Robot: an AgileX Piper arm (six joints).
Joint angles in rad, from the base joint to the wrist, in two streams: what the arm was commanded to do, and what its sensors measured. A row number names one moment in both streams.
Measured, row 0: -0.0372 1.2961 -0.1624 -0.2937 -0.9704 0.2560
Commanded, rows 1 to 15: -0.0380 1.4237 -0.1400 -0.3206 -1.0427 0.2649; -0.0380 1.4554 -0.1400 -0.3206 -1.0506 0.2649; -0.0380 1.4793 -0.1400 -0.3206 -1.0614 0.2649; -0.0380 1.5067 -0.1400 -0.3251 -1.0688 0.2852; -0.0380 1.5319 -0.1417 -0.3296 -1.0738 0.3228; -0.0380 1.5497 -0.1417 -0.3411 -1.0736 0.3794; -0.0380 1.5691 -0.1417 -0.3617 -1.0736 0.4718; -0.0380 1.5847 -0.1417 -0.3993 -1.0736 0.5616; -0.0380 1.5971 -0.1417 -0.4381 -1.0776 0.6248; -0.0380 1.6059 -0.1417 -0.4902 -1.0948 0.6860; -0.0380 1.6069 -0.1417 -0.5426 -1.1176 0.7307; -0.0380 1.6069 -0.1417 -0.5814 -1.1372 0.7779; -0.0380 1.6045 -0.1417 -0.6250 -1.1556 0.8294; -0.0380 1.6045 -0.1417 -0.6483 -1.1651 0.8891; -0.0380 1.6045 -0.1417 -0.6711 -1.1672 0.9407
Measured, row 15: -0.0372 1.6038 -0.1432 -0.5441 -1.1073 0.7346
